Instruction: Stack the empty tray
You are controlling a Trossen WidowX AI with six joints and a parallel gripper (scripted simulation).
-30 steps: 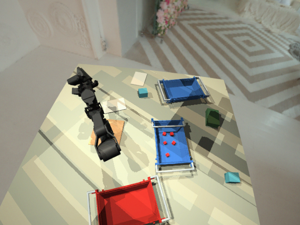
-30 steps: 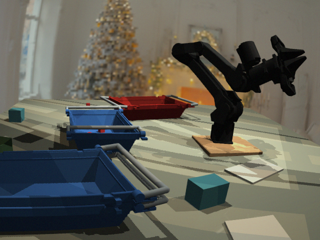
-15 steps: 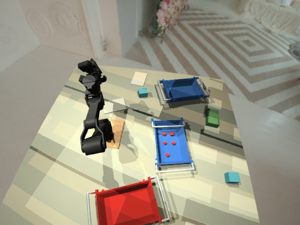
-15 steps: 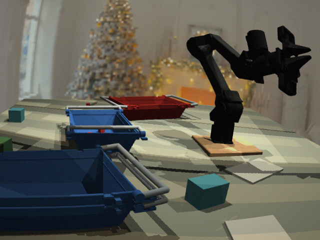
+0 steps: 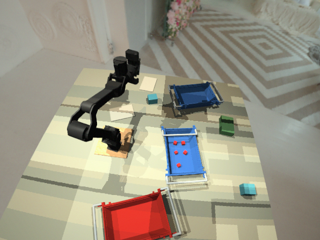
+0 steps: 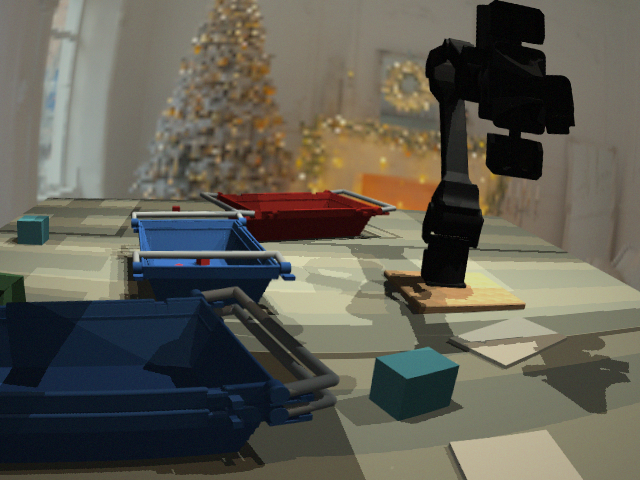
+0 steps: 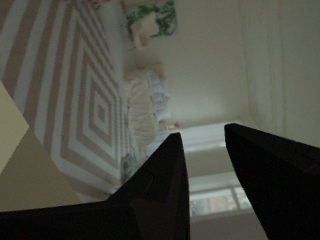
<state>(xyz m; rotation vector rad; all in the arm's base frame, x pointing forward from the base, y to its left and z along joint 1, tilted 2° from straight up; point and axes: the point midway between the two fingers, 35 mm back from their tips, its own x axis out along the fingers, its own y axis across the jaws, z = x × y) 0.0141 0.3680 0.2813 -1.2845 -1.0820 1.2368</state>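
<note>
My gripper tip is 700 mm to the left of the red tray, 250 mm above it and 230 mm short of it. Round my gripper tip: green block (590 mm ahead, 280 mm below, 60 mm to the right).
</note>
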